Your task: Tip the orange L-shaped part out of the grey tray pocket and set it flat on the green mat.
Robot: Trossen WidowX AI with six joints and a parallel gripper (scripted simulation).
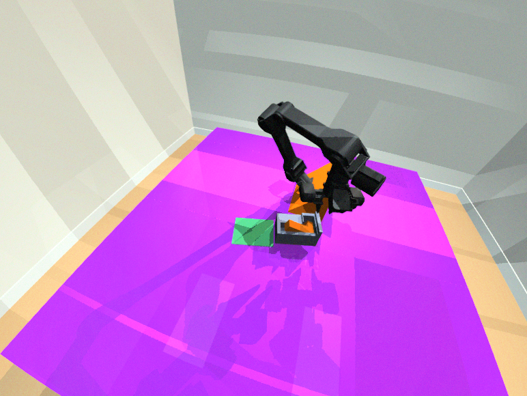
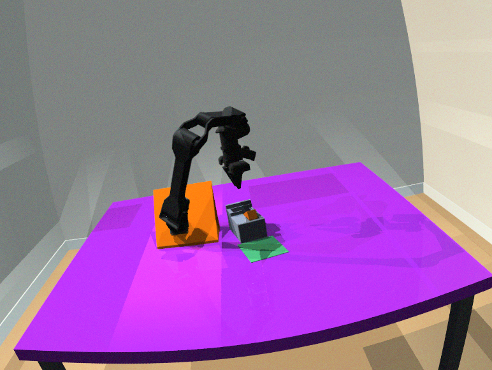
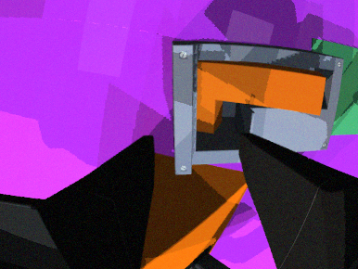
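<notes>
Now: the orange L-shaped part 100 mm below my gripper tip, 50 mm to the right of it and 10 mm ahead of it. Round my gripper tip: green mat (220 mm to the right, 160 mm below, 50 mm ahead).
</notes>
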